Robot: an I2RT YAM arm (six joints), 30 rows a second.
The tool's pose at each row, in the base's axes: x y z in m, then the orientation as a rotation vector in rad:
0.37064, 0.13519, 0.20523, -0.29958, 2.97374, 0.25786
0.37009, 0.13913, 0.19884, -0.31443, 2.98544, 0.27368
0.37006, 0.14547, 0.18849, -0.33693, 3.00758, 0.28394
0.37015, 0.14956, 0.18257, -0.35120, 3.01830, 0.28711
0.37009, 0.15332, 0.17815, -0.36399, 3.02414, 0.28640
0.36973, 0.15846, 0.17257, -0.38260, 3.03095, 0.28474
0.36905, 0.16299, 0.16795, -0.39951, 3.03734, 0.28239
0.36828, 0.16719, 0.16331, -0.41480, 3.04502, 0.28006
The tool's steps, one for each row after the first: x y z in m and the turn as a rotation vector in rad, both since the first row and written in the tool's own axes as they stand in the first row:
0.00081, 0.00293, 0.00689, -0.01177, 0.01405, -0.00702
0.00129, 0.00744, 0.01814, -0.02057, 0.03958, -0.01758
0.00138, 0.01045, 0.02468, -0.02381, 0.05250, -0.02487
0.00144, 0.01341, 0.02967, -0.02426, 0.06035, -0.03213
0.00171, 0.01758, 0.03601, -0.02446, 0.07017, -0.04293
0.00226, 0.02138, 0.04127, -0.02412, 0.07935, -0.05270
0.00296, 0.02487, 0.04647, -0.02375, 0.08958, -0.06117

